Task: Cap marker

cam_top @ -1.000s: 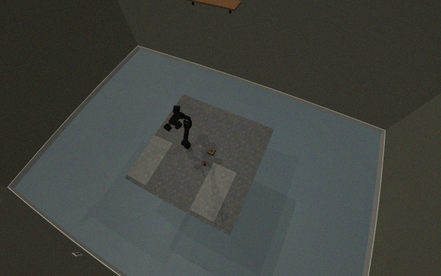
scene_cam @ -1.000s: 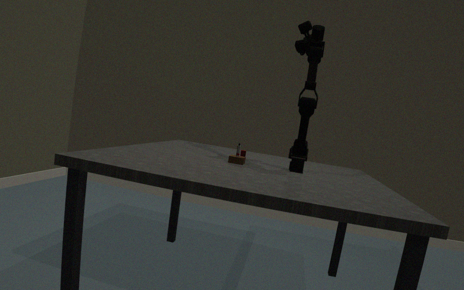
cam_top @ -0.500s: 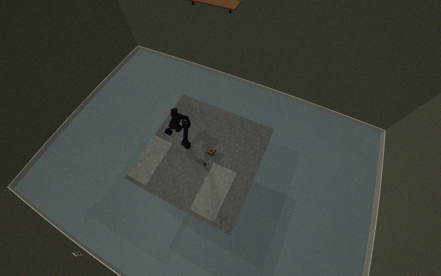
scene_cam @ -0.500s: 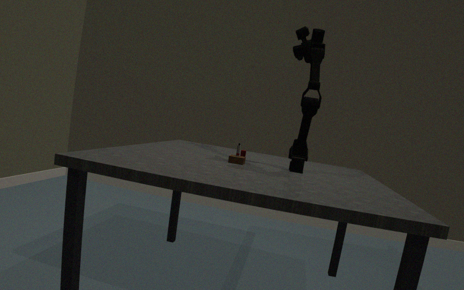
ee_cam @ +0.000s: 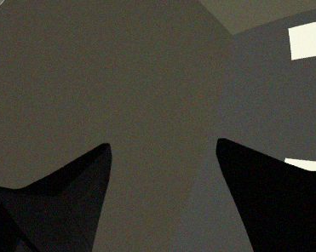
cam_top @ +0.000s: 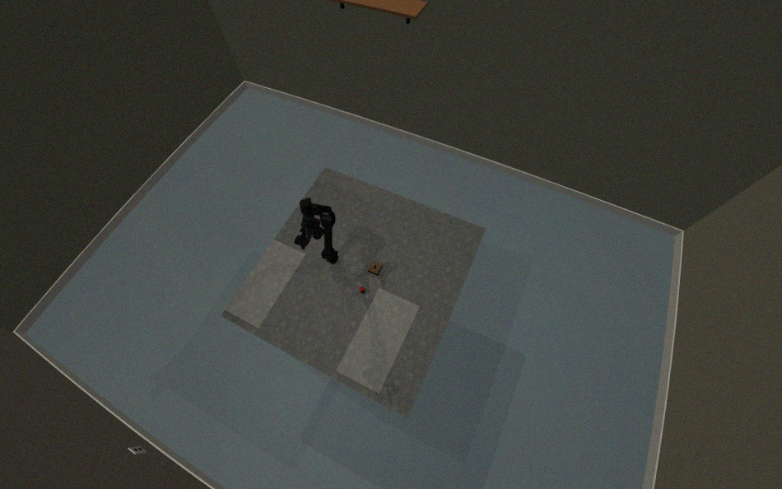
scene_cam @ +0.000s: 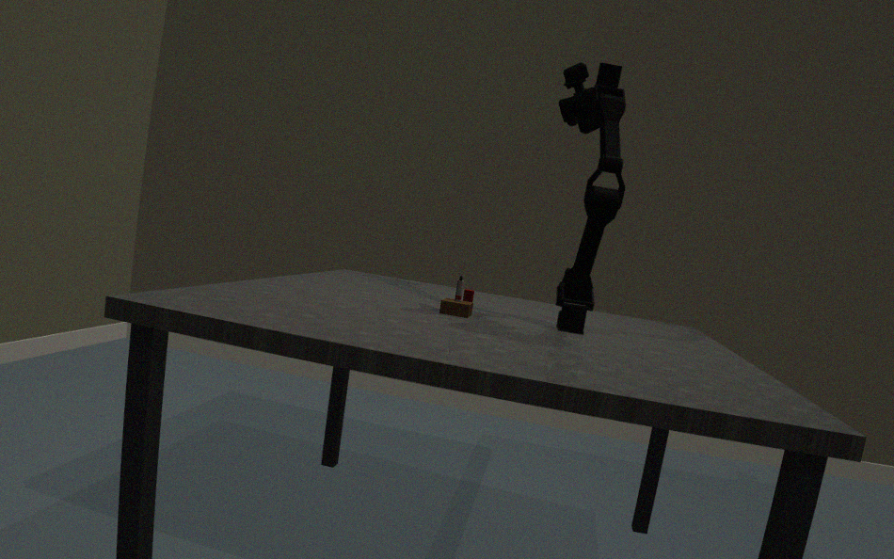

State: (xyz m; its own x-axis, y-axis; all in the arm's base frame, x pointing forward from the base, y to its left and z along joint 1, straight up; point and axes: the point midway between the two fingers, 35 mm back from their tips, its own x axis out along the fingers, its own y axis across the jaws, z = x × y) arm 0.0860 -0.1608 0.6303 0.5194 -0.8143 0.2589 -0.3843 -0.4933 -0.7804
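Right now the red cap is 61 cm below my gripper tip, 19 cm ahead of it and 8 cm to the left of it. Also, from my gripper tip: wooden holder block: 62 cm below, 25 cm to the left, 19 cm ahead.
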